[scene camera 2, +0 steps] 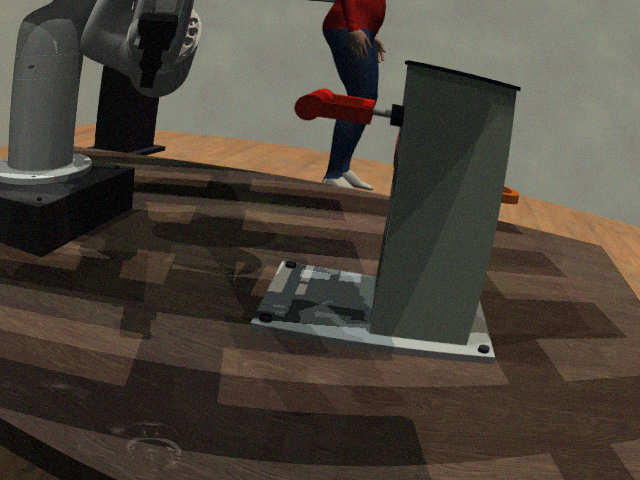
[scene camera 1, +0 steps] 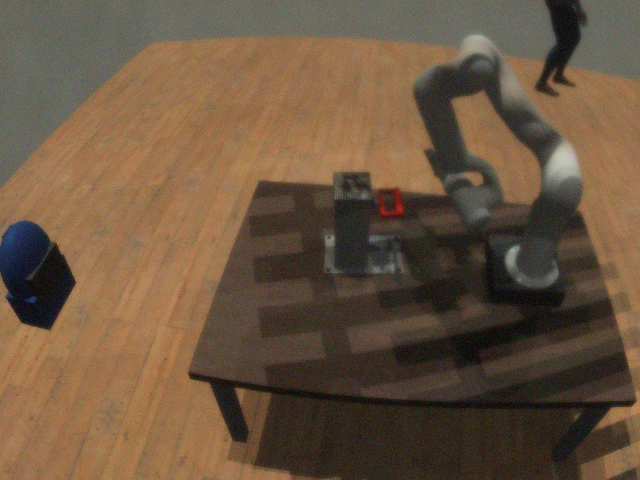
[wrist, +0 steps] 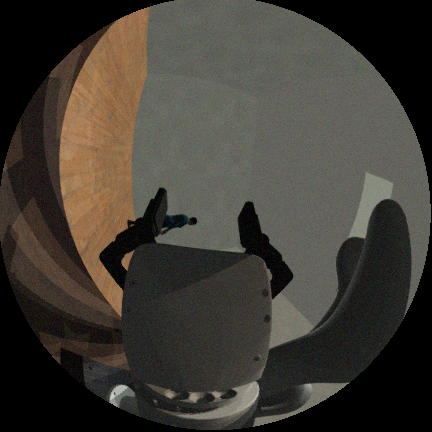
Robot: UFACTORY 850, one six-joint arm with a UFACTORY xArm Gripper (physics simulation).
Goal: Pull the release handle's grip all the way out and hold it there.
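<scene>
The release handle's red grip (scene camera 1: 399, 202) (scene camera 2: 341, 108) is a rectangular loop on the side of a tall grey-green post (scene camera 1: 352, 232) (scene camera 2: 444, 206). In scene camera 2 a short stretch of grey rod (scene camera 2: 382, 112) shows between the grip and a black collar (scene camera 2: 397, 115) on the post. My gripper (scene camera 2: 148, 83) (wrist: 204, 203) is open and empty. It is well apart from the grip, on the robot's side of it. In the wrist view the fingers stand wide apart against the grey wall, and the grip does not show there.
The post stands on a bolted metal plate (scene camera 1: 385, 268) (scene camera 2: 320, 328) on the dark wooden table (scene camera 1: 294, 356) (scene camera 2: 310, 439). An orange part (scene camera 2: 510, 195) sticks out behind the post. People (scene camera 1: 563, 41) (scene camera 2: 356, 67) (wrist: 177, 221) stand beyond the table. A blue object (scene camera 1: 23, 253) is at the far left.
</scene>
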